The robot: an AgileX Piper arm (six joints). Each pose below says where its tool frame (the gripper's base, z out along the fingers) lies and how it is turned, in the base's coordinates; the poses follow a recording.
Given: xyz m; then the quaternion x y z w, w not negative.
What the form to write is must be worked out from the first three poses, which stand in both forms.
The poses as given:
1: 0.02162 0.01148 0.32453 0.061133 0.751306 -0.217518 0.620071
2: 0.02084 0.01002 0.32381 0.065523 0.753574 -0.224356 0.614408
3: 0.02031 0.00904 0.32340 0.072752 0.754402 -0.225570 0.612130
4: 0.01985 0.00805 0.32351 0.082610 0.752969 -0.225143 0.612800
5: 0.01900 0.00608 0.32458 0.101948 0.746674 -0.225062 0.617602
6: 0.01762 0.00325 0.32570 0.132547 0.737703 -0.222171 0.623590
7: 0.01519 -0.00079 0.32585 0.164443 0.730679 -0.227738 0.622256
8: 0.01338 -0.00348 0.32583 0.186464 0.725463 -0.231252 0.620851
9: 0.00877 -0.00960 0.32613 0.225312 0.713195 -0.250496 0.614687
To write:
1: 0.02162 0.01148 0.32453 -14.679 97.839 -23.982
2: 0.02084 0.01002 0.32381 -15.091 98.299 -25.029
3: 0.02031 0.00904 0.32340 -14.720 98.559 -25.737
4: 0.01985 0.00805 0.32351 -13.912 98.486 -26.434
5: 0.01900 0.00608 0.32458 -12.248 97.807 -27.797
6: 0.01762 0.00325 0.32570 -9.424 97.097 -29.796
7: 0.01519 -0.00079 0.32585 -7.419 97.000 -32.785
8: 0.01338 -0.00348 0.32583 -6.015 97.015 -34.844
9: 0.00877 -0.00960 0.32613 -4.639 96.824 -39.704
